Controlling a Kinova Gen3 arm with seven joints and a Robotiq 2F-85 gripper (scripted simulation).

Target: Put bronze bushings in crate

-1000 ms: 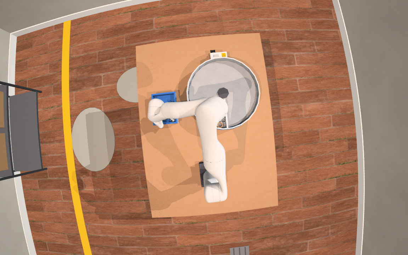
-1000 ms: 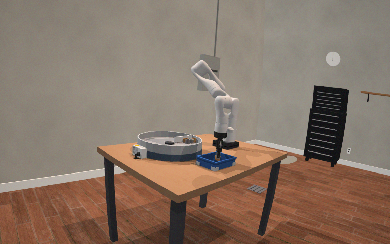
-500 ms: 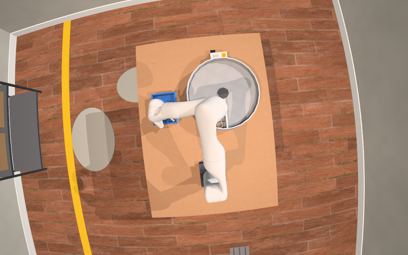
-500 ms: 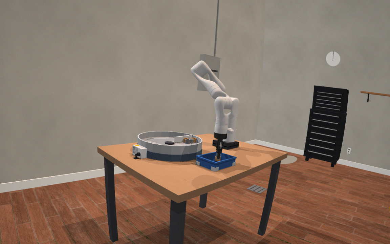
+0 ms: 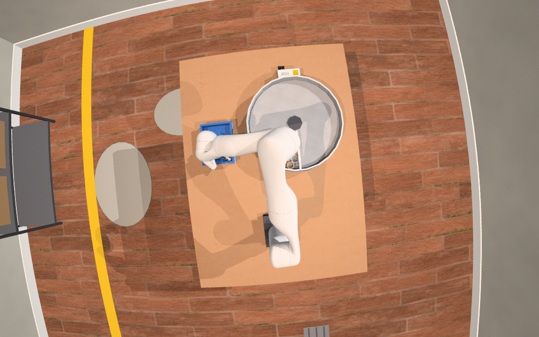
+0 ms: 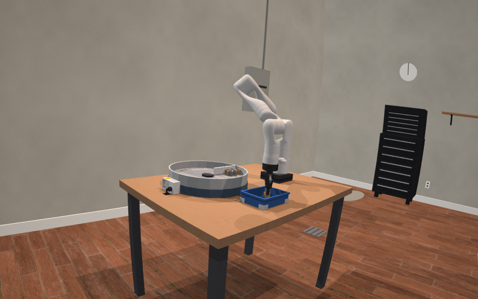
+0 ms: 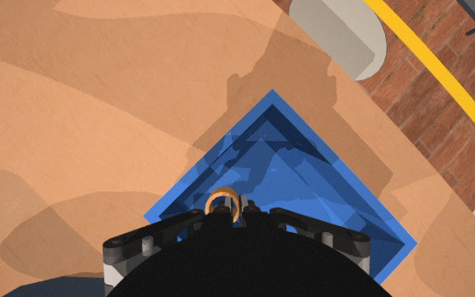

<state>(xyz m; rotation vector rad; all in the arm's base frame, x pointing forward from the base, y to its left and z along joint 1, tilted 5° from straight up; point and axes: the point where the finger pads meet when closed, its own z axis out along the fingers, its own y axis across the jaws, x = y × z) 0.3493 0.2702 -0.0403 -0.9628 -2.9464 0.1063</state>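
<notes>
Right now the blue crate is 4 cm ahead of my hand, 3 cm to the left of it and 1 cm below it. From my hand the other things lie so: turning table 14 cm ahead, 32 cm to the right, 1 cm above.
</notes>
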